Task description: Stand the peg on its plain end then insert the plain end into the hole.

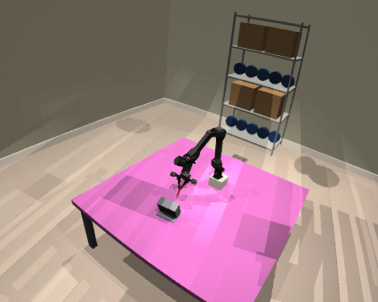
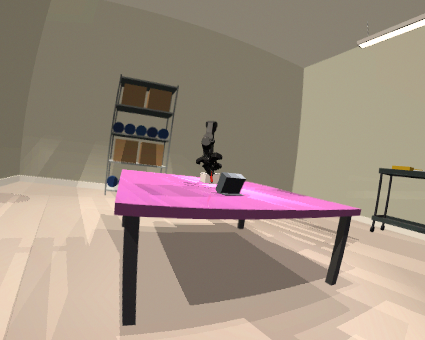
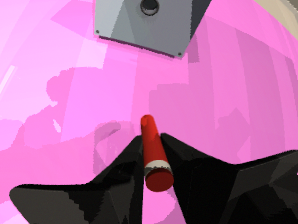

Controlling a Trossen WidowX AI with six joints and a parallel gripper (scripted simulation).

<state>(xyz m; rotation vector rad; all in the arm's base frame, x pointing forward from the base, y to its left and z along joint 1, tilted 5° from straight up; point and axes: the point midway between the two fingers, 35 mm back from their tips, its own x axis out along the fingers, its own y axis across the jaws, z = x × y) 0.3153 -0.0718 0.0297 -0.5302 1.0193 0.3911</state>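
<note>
Now: gripper tip 160 mm short of the dark panel block, 70 mm to the right of it and 20 mm above it. Also, from my gripper tip: red peg (10 mm behind, 10 mm above).
</note>
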